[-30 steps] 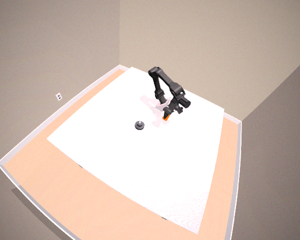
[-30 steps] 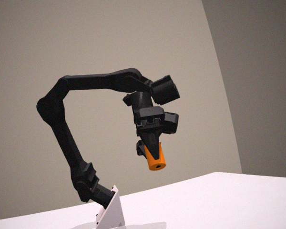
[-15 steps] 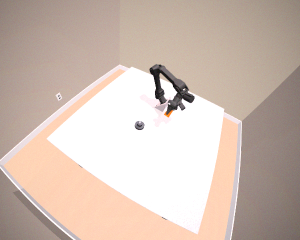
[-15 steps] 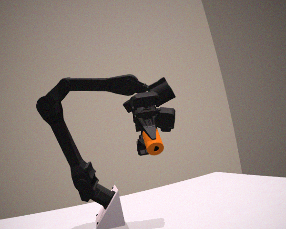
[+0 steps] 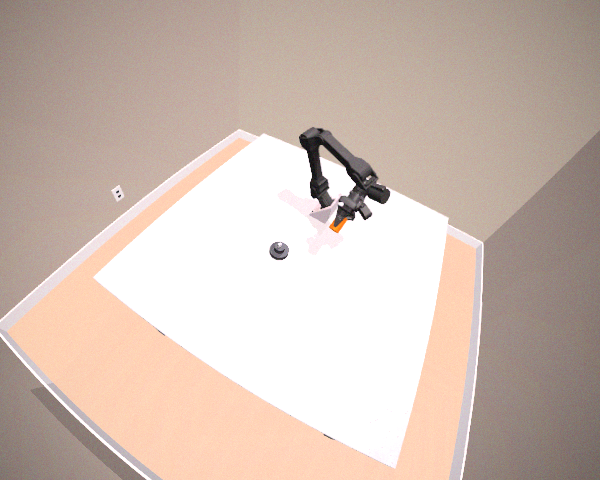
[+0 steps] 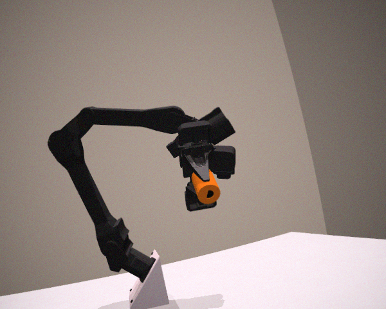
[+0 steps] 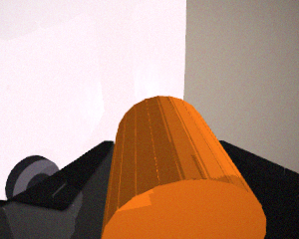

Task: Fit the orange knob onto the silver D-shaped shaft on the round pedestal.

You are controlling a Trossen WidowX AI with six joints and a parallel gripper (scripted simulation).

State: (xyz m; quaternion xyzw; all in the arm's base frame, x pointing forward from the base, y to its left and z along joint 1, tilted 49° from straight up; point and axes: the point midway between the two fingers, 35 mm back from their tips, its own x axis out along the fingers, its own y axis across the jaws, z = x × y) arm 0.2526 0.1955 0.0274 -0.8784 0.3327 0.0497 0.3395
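My gripper tip is 3 cm past the orange knob, 2 cm below it and 1 cm to the right of it. From my gripper tip the other things lie so: pedestal with silver shaft: 21 cm below, 18 cm to the right, 5 cm ahead.
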